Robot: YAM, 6 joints.
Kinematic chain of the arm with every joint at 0, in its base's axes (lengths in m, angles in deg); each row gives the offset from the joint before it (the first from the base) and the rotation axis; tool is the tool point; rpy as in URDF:
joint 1: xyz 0 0 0.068 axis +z
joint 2: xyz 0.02 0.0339 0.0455 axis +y
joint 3: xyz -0.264 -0.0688 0 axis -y
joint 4: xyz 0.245 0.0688 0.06 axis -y
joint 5: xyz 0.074 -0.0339 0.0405 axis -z
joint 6: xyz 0.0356 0 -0.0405 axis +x
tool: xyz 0 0 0 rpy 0 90 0
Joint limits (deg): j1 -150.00..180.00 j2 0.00..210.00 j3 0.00..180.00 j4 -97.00..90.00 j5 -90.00..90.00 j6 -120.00..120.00
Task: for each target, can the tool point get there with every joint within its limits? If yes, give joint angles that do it. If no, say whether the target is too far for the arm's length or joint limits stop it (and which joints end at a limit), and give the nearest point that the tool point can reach.
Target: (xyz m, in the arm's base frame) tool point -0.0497 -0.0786 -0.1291
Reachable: yes | joints -105.49 173.51 44.84 -24.70 49.02 -57.25
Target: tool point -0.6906 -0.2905 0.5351
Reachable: no: too far | nearest point -0.4902 -0.2684 0.4275 | short by 0.229 m
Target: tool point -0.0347 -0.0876 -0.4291
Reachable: no: joint limits stop it (at a limit: joint 2) | nearest point -0.0447 -0.1127 -0.3572 | short by 0.077 m
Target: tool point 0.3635 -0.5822 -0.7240
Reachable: no: too far | nearest point 0.2327 -0.3727 -0.3260 | short by 0.468 m
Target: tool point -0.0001 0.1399 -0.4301
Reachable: no: joint limits stop it (at a limit: joint 2) | nearest point -0.0001 0.1562 -0.3683 | short by 0.064 m
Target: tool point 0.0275 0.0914 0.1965
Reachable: yes | joints 69.52 36.81 29.37 -63.35 -10.08 80.70
